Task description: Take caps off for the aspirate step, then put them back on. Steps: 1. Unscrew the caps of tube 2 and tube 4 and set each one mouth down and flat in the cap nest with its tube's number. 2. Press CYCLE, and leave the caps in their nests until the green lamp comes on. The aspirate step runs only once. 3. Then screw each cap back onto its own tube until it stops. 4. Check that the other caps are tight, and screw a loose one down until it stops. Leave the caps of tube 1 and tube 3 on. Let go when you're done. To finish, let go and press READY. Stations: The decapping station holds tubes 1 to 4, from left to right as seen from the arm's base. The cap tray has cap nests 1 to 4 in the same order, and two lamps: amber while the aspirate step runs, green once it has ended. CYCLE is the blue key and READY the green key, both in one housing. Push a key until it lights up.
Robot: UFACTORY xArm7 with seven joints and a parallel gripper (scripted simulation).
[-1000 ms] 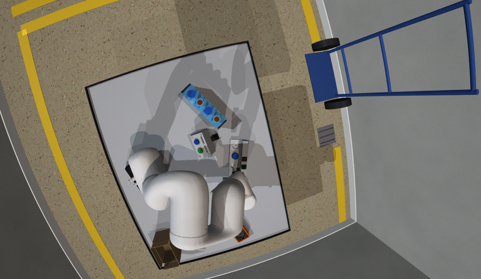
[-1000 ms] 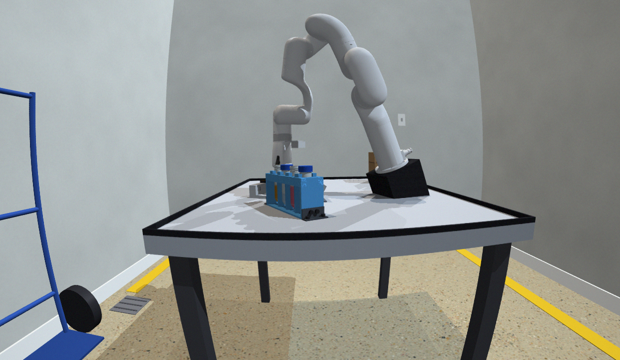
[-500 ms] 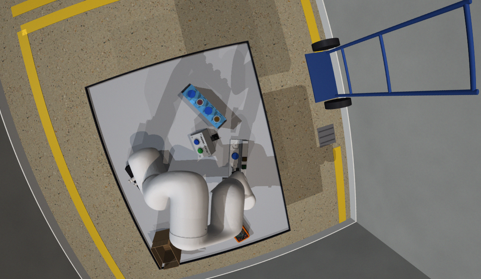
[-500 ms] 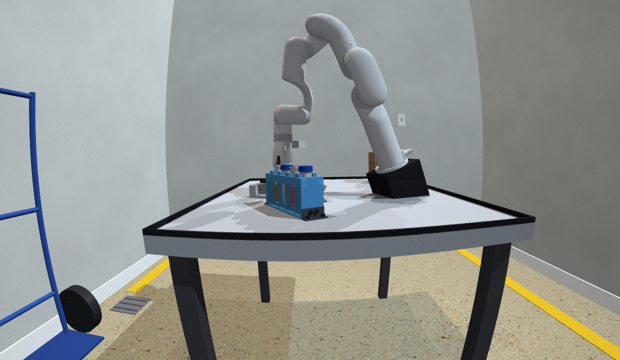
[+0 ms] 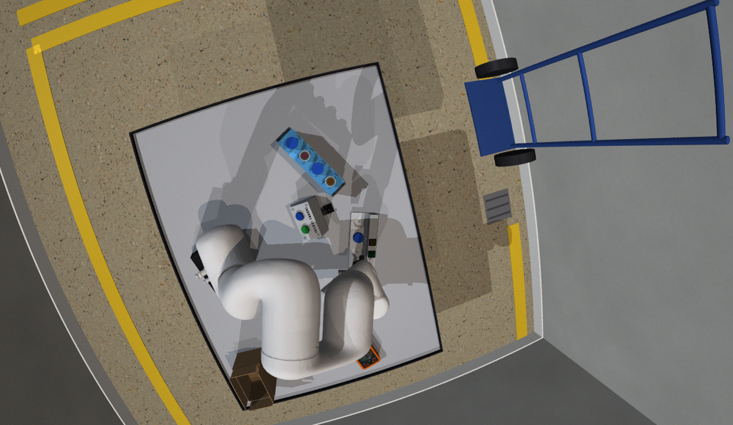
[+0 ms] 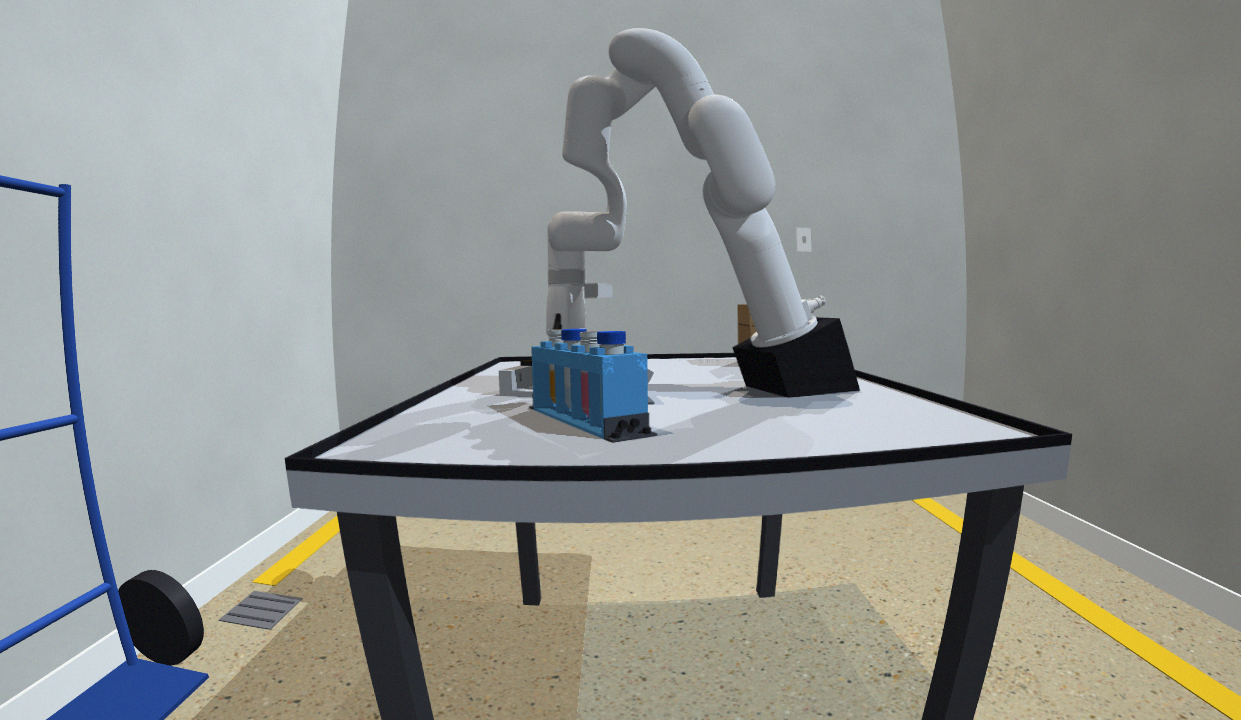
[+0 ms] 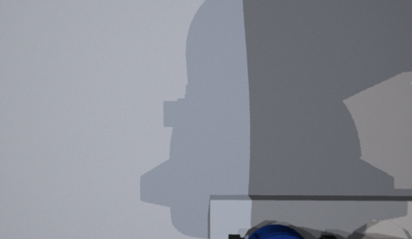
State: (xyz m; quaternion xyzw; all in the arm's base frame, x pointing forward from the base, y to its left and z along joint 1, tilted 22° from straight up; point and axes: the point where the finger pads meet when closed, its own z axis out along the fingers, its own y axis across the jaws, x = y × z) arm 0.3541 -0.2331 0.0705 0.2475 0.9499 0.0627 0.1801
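The blue cycle key lies 250 mm to the left of my hand, 80 mm behind it and 20 mm above it. Also, from my hand: key housing (220 mm to the left, 70 mm behind, 10 mm above); then threaded tube neck (310 mm to the left, 70 mm above, 40 mm ahead); then green ready key (210 mm to the left, 90 mm behind, 20 mm above).
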